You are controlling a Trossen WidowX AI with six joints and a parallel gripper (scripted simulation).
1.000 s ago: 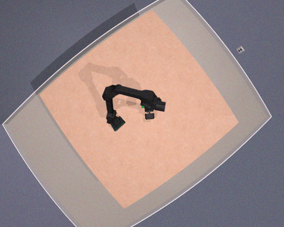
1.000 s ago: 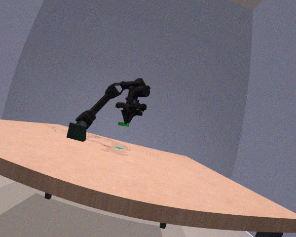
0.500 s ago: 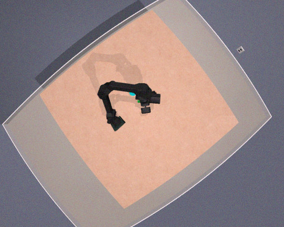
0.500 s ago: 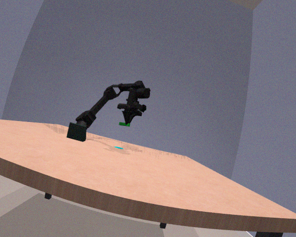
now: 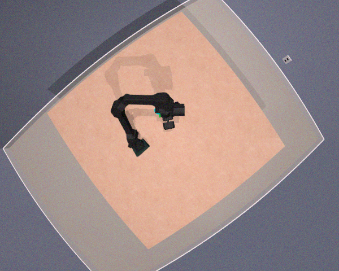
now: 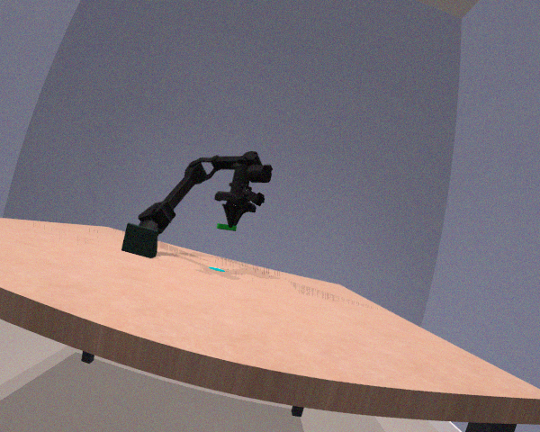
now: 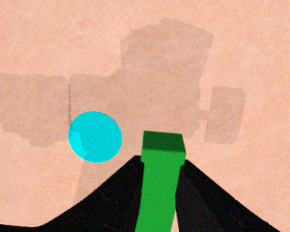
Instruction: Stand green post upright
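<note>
My gripper tip is 150 mm above the cyan circle, 70 mm to the right of it and 20 mm past it. Round my gripper tip: green post: 20 mm behind, 10 mm to the left.
</note>
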